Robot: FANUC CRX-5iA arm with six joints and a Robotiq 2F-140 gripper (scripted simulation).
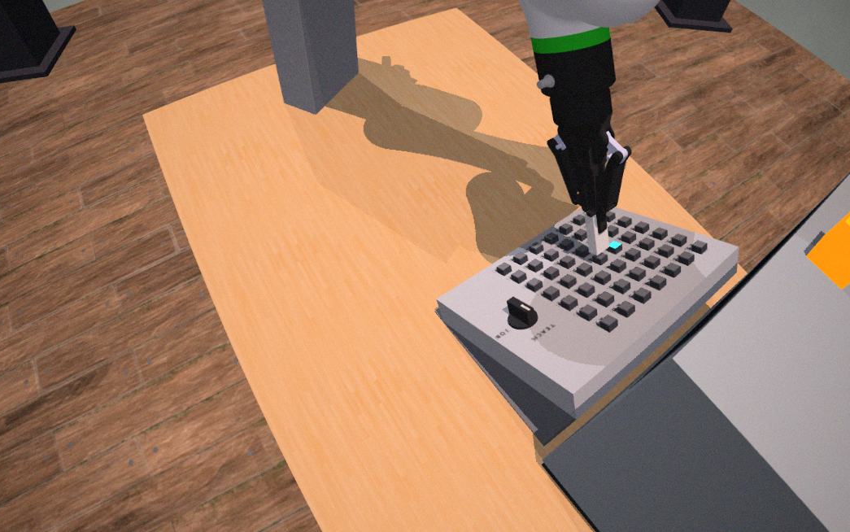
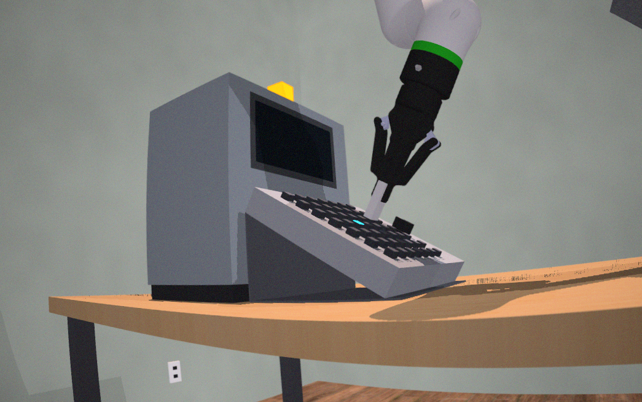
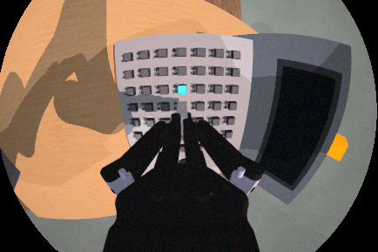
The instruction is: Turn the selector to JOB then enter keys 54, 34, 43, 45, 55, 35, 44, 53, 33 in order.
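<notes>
The key lies 40 mm to the left of my hand and 40 mm below it. From my hand the other things lie so: black selector knob: 110 mm ahead, 120 mm to the right, 30 mm below; then grey keypad panel: 70 mm ahead, 20 mm to the right, 80 mm below.
</notes>
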